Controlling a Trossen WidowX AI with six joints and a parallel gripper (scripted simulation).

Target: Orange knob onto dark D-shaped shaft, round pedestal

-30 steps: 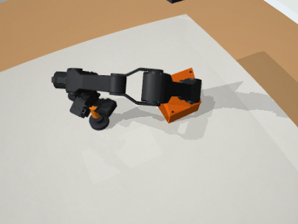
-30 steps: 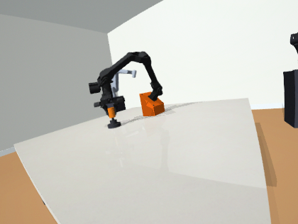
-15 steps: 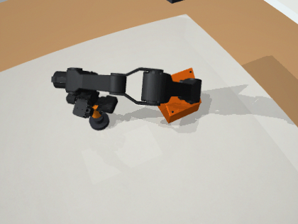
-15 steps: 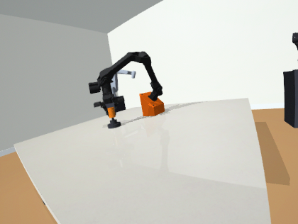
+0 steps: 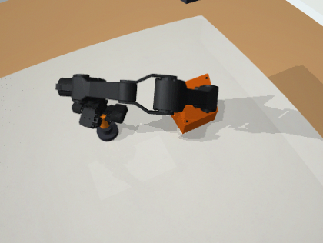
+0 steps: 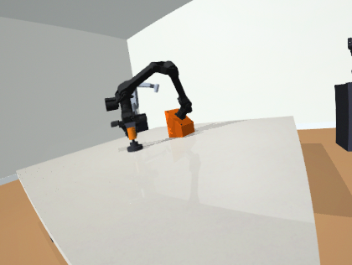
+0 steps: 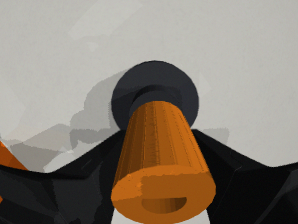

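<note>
Now: gripper tip 2 cm below the orange knob. Also, from my gripper tip: round pedestal (4 cm below).
</note>
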